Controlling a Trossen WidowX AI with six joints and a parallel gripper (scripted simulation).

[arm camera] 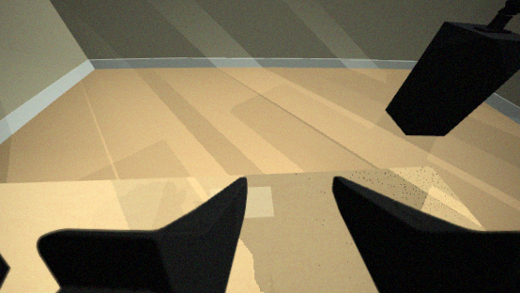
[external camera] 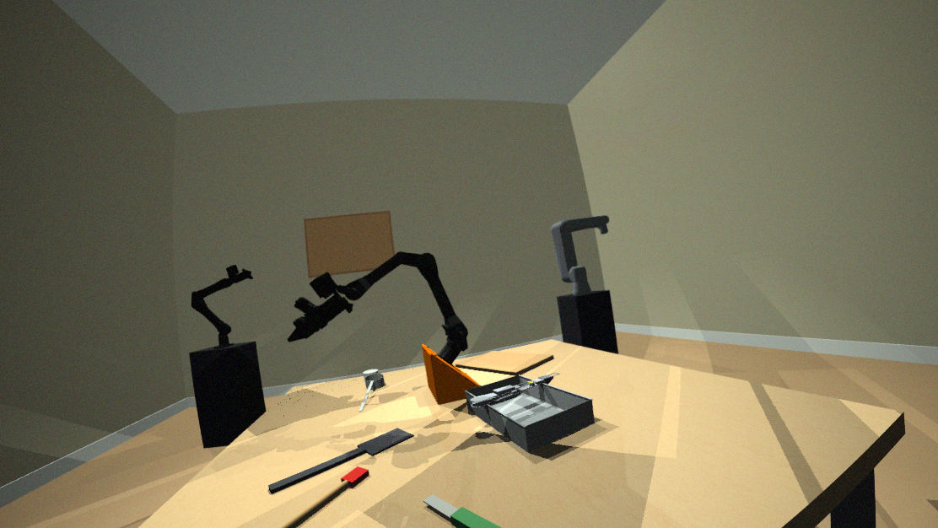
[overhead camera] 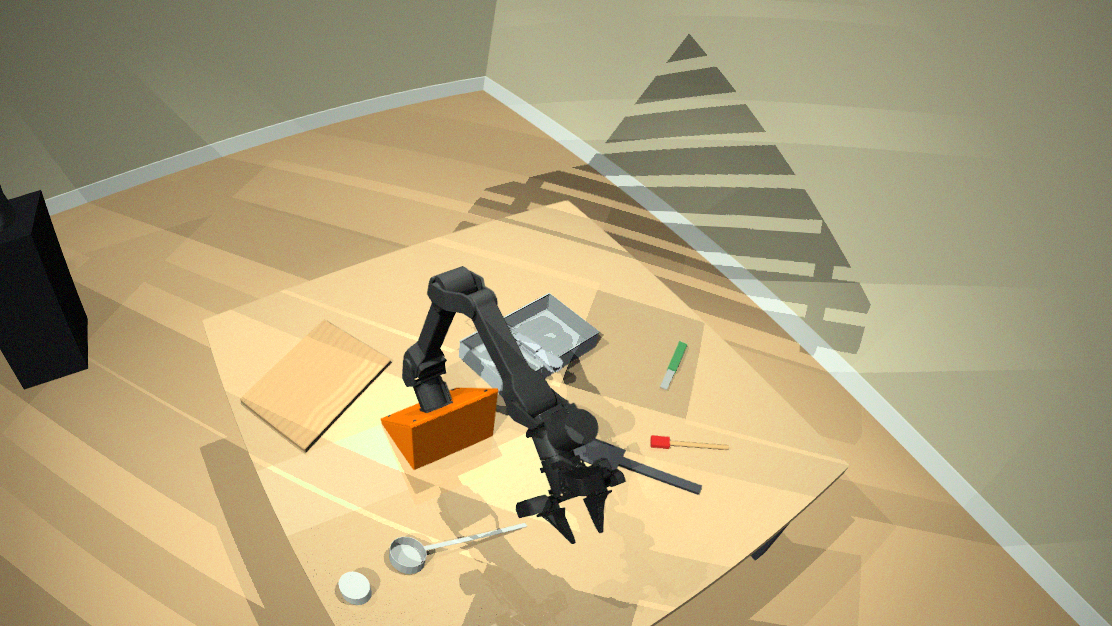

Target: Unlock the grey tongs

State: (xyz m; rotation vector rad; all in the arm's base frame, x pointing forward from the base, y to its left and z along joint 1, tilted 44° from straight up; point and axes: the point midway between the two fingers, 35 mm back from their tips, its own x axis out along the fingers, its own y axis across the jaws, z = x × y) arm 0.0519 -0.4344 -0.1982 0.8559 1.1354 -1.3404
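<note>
Right now my gripper tip is 24 cm short of the yellow lock piece, 67 cm to the right of it and 19 cm above it. The rest, counted from my gripper tip: red-headed tool 46 cm ahead, 21 cm to the left, 25 cm below; black spatula 32 cm ahead, 22 cm to the left, 25 cm below; white puck 39 cm behind, 18 cm to the left, 24 cm below.
</note>
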